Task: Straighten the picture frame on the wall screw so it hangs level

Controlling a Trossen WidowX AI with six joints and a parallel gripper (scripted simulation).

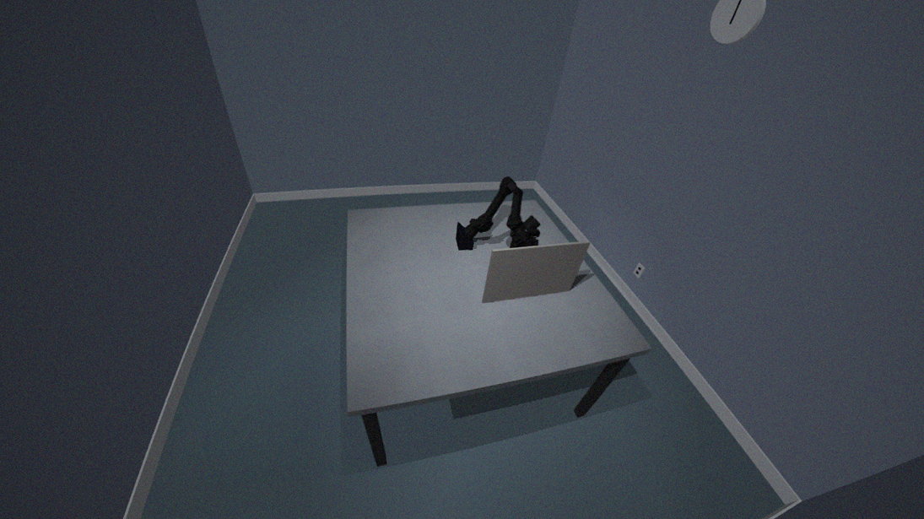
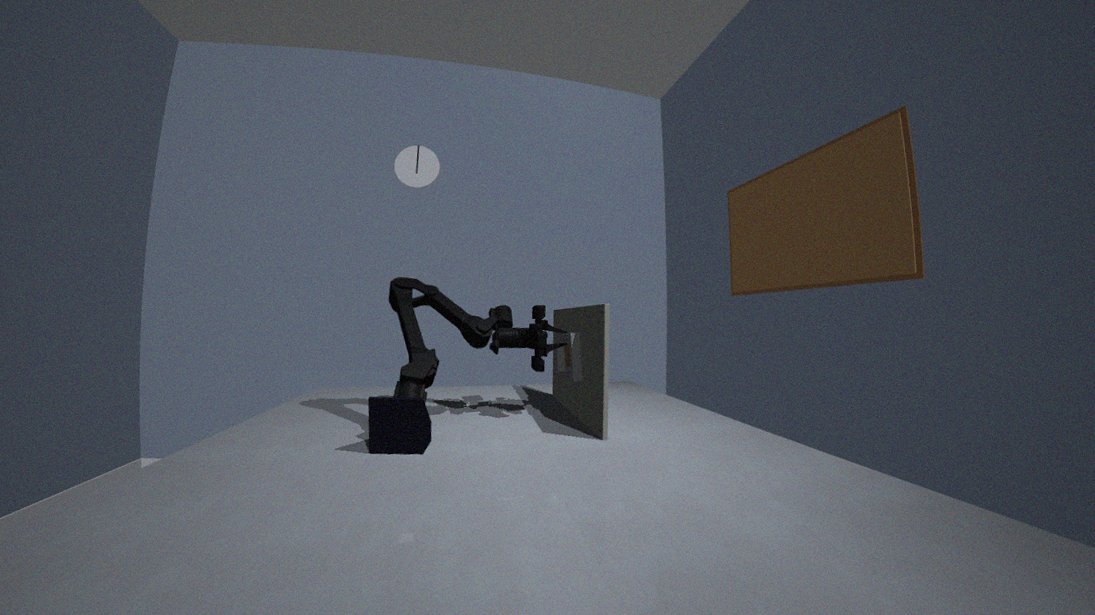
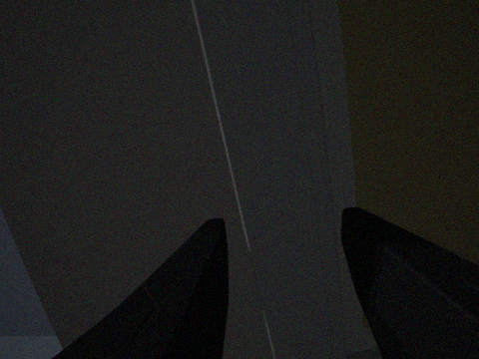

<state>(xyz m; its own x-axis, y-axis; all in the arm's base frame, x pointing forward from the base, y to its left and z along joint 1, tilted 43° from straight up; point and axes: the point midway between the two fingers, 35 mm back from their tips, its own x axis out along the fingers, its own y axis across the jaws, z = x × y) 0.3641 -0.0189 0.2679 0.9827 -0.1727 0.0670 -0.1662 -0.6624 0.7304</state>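
The picture frame lies 5 cm below my gripper tip, 1 cm to the right of it and 1 cm ahead of it. From my gripper tip the other things lie so: wall panel: 7 cm below, 2 cm ahead.
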